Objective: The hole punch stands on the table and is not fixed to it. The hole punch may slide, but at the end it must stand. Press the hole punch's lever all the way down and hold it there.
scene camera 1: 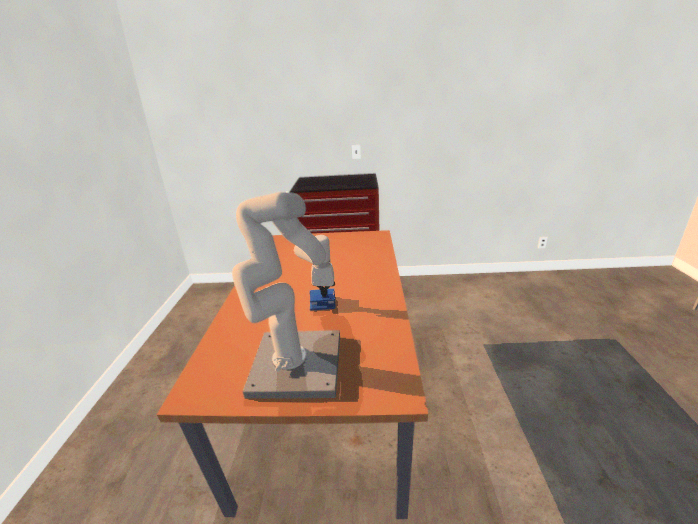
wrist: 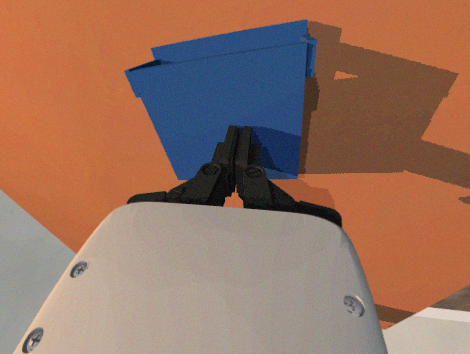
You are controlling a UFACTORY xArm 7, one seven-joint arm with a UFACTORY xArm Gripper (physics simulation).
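Where they show: gripper, between the fingertips: (scene camera 1: 324, 295) (wrist: 240, 142); arm's base, origin of its link: (scene camera 1: 289, 357).
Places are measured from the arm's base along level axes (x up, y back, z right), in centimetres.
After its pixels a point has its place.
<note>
The blue hole punch (scene camera 1: 322, 304) @(z 4.4, x -2.4, y -38.9 cm) stands upright on the orange table. In the wrist view its broad blue lever (wrist: 225, 95) @(z 4.3, x 1.9, y -43.6 cm) fills the upper middle, with part of the body showing beyond its far edge. My gripper (scene camera 1: 323, 294) @(z 5.5, x 1.9, y -40.2 cm) (wrist: 240, 142) @(z 5.5, x 1.9, y -40.2 cm) is shut and empty. Its fingertips are at the lever's upper face, near the edge closest to the gripper, and a shadow lies beside them on the lever. Whether the tips touch the lever, and how far down it is, I cannot tell from these views.
The orange table (scene camera 1: 360, 259) @(z 17.3, x -3.6, y -89.0 cm) carries the arm's grey base plate (scene camera 1: 293, 383) @(z 5.0, x -0.1, y 12.4 cm), nearer the front edge than the hole punch. A red drawer cabinet (scene camera 1: 343, 205) stands behind the table's far end. A dark mat (scene camera 1: 586, 406) lies on the floor to the right.
</note>
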